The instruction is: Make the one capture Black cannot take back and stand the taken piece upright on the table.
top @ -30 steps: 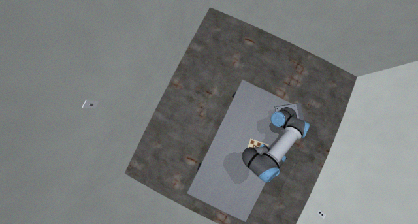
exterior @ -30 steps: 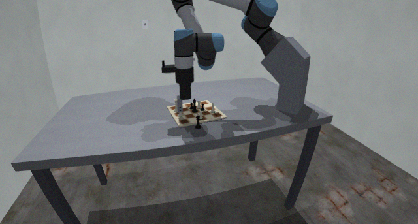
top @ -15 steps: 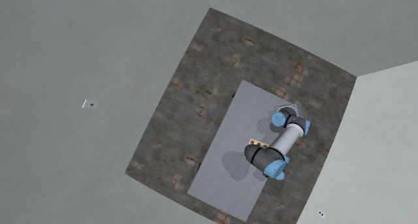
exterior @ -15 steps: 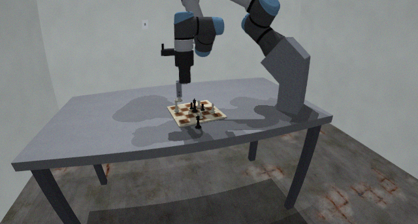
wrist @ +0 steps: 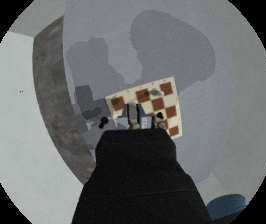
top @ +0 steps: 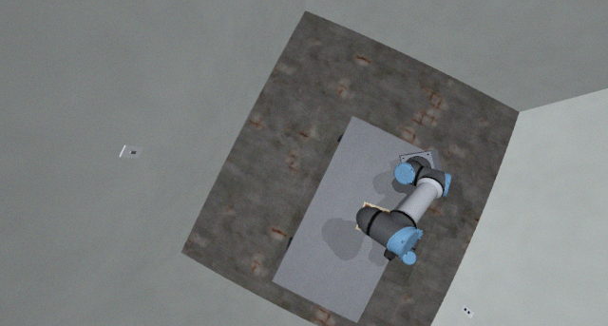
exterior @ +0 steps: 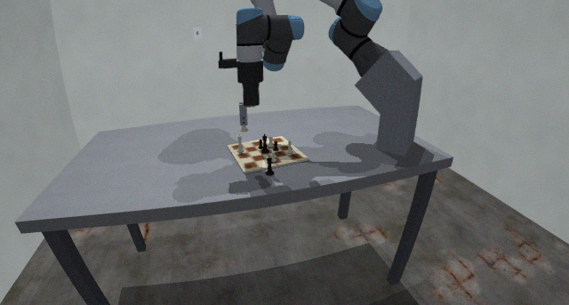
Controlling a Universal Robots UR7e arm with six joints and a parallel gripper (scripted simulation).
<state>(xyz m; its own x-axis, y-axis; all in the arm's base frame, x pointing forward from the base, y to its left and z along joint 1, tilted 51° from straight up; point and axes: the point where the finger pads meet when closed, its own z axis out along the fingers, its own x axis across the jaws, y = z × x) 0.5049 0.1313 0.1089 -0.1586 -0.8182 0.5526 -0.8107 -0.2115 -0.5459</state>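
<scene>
My gripper is now 14 cm above the small chessboard, 8 cm past it and 4 cm to the left of it.
</scene>
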